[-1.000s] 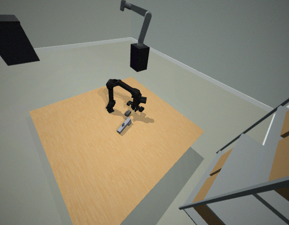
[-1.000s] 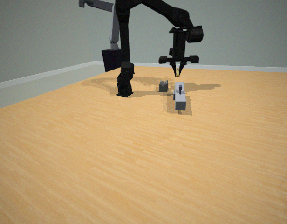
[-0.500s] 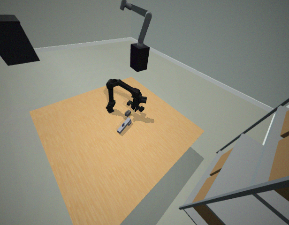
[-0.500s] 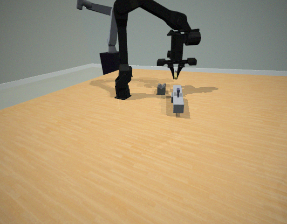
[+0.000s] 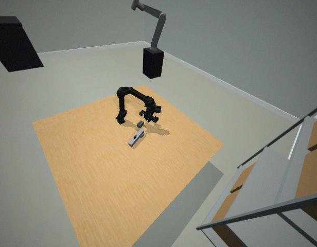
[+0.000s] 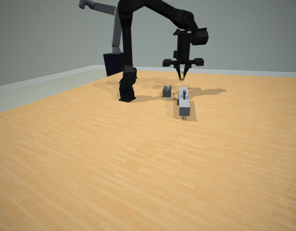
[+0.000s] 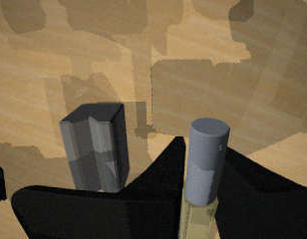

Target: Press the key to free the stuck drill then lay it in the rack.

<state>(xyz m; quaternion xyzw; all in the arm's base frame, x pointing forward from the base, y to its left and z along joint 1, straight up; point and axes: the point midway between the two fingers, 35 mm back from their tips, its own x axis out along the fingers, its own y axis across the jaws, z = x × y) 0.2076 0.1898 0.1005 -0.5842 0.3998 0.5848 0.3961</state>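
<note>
Right now the rack is 50 mm behind my gripper tip, 60 mm to the right of it and 50 mm below it. Also, from my gripper tip: drill: 10 mm ahead, 40 mm to the right, 30 mm above; then dark key: 90 mm ahead, 210 mm to the right, 10 mm below; then light grey block: 80 mm ahead, 180 mm to the right, 30 mm below.
</note>
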